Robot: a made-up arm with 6 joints.
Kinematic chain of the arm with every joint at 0, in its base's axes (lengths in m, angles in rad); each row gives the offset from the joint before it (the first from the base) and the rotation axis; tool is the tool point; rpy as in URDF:
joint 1: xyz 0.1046 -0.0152 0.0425 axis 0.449 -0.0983 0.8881
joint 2: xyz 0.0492 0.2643 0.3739 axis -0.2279 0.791 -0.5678
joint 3: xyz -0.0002 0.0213 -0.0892 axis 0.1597 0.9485 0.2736
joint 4: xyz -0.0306 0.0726 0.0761 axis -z
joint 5: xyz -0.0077 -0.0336 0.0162 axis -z
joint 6: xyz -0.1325 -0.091 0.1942 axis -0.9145 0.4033 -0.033
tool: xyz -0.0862 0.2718 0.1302 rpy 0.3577 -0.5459 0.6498
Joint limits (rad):
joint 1: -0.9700..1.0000
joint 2: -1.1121..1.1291
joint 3: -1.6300..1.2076
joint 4: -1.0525..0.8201
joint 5: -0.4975..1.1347
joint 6: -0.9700..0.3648
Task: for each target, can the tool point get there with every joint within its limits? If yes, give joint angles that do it. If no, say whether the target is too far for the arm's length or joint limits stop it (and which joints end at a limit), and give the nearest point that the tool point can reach.
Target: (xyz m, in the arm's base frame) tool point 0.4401 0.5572 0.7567
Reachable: yes | joints -0.1412 0.0568 0.6616 0.5237 0.4743 -0.3470
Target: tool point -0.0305 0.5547 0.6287
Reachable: yes | joints -0.2833 -0.7946 0.2976 -0.1223 0.7193 0.0949
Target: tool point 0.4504 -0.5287 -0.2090
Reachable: no: joint limits stop it (at a limit: joint 1, joint 2, joint 3, joint 4, joint 5) | nearest point 0.5584 -0.2414 -0.0225 | short by 0.359 m
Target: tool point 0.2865 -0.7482 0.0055
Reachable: no: joint limits stop it (at a limit: joint 1, joint 2, joint 5, joint 6) | nearest point 0.0882 -0.4361 0.2032 | short by 0.419 m
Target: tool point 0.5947 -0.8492 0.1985
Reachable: no: joint limits stop it (at a limit: joint 1, joint 3, joint 4, joint 5, joint 6) | nearest point 0.4584 -0.3370 0.3752 | short by 0.559 m
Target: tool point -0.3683 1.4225 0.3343
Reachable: no: too far | nearest point -0.1398 0.8843 0.3373 | short by 0.585 m
